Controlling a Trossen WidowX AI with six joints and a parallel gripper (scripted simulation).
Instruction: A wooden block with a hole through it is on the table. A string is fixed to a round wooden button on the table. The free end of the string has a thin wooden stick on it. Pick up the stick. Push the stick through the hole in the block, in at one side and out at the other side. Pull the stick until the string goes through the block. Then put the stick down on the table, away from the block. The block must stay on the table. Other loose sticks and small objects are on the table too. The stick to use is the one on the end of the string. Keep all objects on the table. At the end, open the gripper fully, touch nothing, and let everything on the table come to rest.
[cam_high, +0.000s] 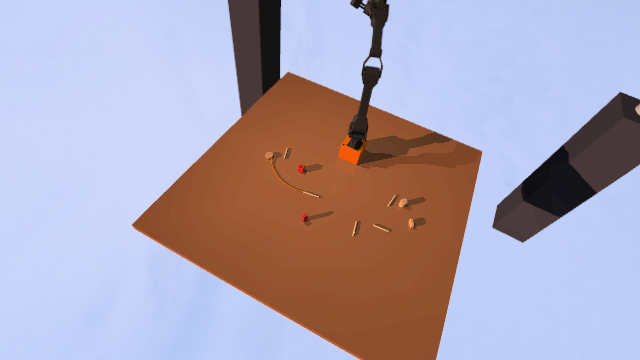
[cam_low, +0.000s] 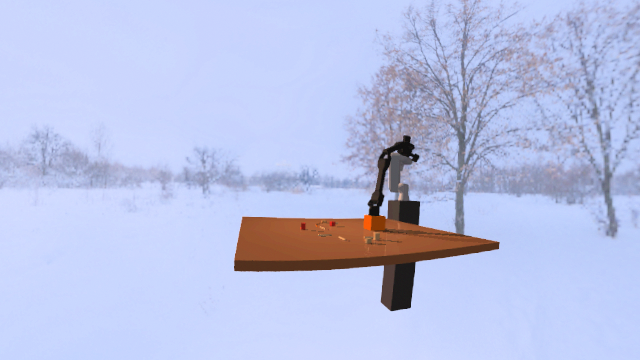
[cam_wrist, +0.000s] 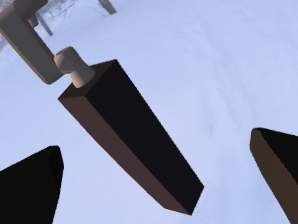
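My gripper tip is now 680 mm short of the red block, 100 mm to the right of it and 520 mm above it. The rest, counted from my gripper tip: thin wooden stick: 780 mm ahead, 210 mm to the left, 530 mm below; then red object: 910 mm ahead, 260 mm to the left, 520 mm below; then round wooden button: 700 mm ahead, 80 mm to the right, 530 mm below.
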